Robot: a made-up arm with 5 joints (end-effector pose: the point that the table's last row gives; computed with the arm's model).
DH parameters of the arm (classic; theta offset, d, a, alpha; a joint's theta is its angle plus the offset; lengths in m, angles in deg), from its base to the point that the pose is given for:
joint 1: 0 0.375 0 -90
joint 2: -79.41 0 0.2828 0
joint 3: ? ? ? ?
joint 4: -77.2 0 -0.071 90
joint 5: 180 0.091 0 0
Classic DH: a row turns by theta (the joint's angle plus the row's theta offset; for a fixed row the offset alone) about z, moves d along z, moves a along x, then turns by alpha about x.
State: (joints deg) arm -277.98 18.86 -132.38 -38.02 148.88
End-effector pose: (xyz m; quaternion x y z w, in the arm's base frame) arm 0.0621 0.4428 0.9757 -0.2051 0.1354 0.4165 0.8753
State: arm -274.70 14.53 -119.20 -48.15 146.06
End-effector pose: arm 0.0376 0.4572 0.9318 -0.2026 0.1188 0.4212 0.8760
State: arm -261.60 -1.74 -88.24 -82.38 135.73
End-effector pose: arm -0.0557 0.3772 0.8440 -0.0630 0.0213 0.4540 0.8885
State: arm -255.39 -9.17 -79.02 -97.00 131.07
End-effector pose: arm -0.0824 0.3161 0.8194 0.0442 -0.0104 0.4665 0.8833
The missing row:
joint 3: -23.4 0 -0.4061 0
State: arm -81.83 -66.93 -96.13 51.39 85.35
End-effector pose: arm -0.0210 0.1463 1.0364 -0.0627 0.5580 -0.8271 0.0254
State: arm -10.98 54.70 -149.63 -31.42 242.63
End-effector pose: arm 0.6625 -0.1285 0.7281 0.2703 0.3613 0.3888 0.8033
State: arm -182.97 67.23 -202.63 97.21 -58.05
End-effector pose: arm -0.6016 0.0312 0.7522 0.4369 -0.8379 -0.1661 0.2819
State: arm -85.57 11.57 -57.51 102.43 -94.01
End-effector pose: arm 0.0322 -0.4159 0.3168 -0.8786 -0.0648 0.0017 0.4732
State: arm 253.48 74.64 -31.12 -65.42 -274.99
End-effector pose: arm -0.0495 -0.1671 -0.0086 -0.0986 -0.9768 0.1867 0.0355
